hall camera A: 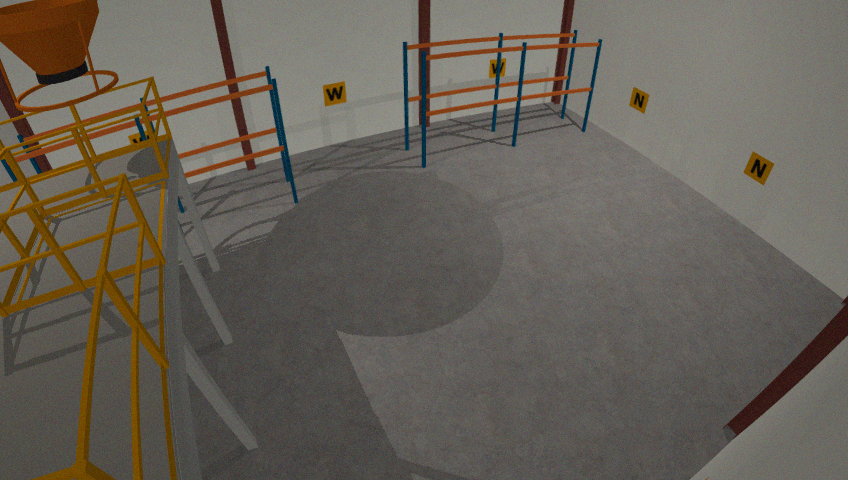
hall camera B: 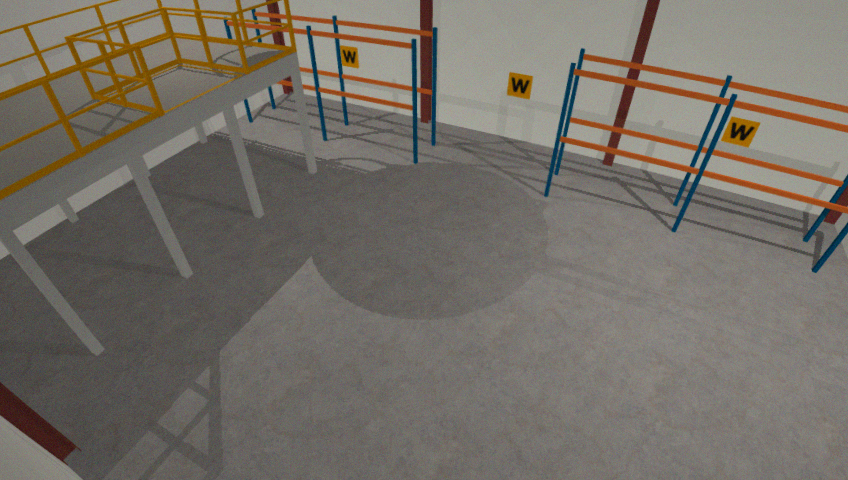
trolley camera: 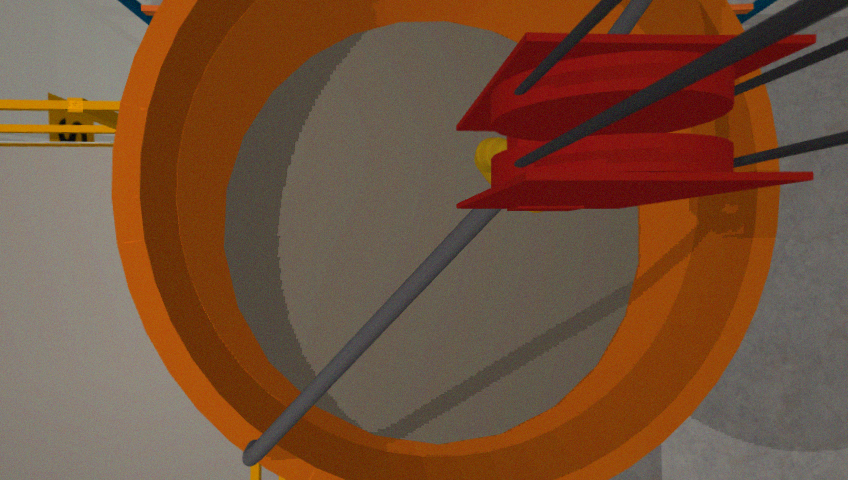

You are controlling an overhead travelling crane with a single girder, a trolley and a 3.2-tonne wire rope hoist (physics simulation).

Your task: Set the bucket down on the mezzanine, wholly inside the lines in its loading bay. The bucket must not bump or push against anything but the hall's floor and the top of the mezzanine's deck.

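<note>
The orange bucket point(hall camera A: 50, 29) point(trolley camera: 133, 267) hangs upright in the air at the top left of the hall camera A view, cut off by the frame's edge. Its black outlet and base ring appear above the yellow railing's far end. My gripper, the yellow hook point(trolley camera: 490, 158) under the red block, is shut on the bucket's grey bail; the block hides most of it. In the trolley view the mezzanine's grey deck point(hall camera A: 178, 309) point(hall camera B: 202, 107) point(trolley camera: 59, 309) shows left of the bucket and the hall floor right of it. I cannot make out the bay's lines clearly.
Yellow railings point(hall camera A: 89, 380) point(hall camera B: 62, 124) point(trolley camera: 35, 105) stand along the deck, with a railed frame at its edge. Blue and orange racks point(hall camera A: 423, 118) point(hall camera B: 414, 101) stand along the W wall. A large round shadow point(hall camera A: 386, 255) point(hall camera B: 428, 237) lies on the floor beside the mezzanine.
</note>
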